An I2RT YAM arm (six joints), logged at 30 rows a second.
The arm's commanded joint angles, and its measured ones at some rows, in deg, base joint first. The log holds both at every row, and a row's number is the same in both.
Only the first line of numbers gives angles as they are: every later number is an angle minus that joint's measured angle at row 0.
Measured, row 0:
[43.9, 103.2, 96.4, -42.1, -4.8, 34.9]
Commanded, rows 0 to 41:
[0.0, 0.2, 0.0, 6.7, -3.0, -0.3]
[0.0, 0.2, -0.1, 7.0, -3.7, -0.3]
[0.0, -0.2, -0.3, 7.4, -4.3, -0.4]
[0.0, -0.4, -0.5, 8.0, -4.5, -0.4]
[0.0, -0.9, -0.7, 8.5, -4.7, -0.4]
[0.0, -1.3, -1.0, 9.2, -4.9, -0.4]
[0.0, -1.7, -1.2, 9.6, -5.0, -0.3]
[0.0, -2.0, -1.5, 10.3, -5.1, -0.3]
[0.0, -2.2, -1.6, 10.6, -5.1, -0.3]
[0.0, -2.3, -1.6, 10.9, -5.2, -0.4]
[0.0, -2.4, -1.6, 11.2, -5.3, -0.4]
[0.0, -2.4, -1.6, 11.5, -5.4, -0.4]
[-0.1, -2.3, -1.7, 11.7, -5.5, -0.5]
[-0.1, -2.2, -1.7, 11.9, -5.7, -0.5]
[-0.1, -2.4, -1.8, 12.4, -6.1, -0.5]
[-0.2, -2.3, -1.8, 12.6, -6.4, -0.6]
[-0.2, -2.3, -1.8, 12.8, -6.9, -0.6]
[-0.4, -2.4, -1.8, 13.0, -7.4, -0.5]
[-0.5, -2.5, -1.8, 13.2, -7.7, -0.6]
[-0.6, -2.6, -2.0, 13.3, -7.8, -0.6]
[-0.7, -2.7, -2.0, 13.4, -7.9, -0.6]
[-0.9, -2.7, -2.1, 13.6, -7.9, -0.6]
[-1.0, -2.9, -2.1, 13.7, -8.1, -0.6]
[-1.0, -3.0, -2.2, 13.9, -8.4, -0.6]
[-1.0, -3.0, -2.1, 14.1, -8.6, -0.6]
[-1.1, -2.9, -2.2, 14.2, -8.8, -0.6]
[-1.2, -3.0, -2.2, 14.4, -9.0, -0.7]
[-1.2, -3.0, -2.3, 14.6, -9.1, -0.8]
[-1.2, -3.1, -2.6, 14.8, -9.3, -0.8]
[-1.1, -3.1, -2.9, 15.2, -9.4, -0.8]
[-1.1, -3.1, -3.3, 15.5, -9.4, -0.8]
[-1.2, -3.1, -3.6, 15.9, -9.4, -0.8]
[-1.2, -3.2, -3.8, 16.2, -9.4, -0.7]
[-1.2, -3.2, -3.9, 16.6, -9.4, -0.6]
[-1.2, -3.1, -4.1, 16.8, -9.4, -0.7]
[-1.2, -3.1, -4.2, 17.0, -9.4, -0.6]
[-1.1, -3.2, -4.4, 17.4, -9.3, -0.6]
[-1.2, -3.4, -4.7, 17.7, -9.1, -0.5]
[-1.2, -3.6, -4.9, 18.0, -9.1, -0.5]
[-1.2, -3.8, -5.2, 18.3, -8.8, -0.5]
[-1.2, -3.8, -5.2, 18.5, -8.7, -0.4]
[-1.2, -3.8, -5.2, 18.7, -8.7, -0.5]
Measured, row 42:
[-1.3, -3.0, -5.2, 9.3, -7.2, -0.4]
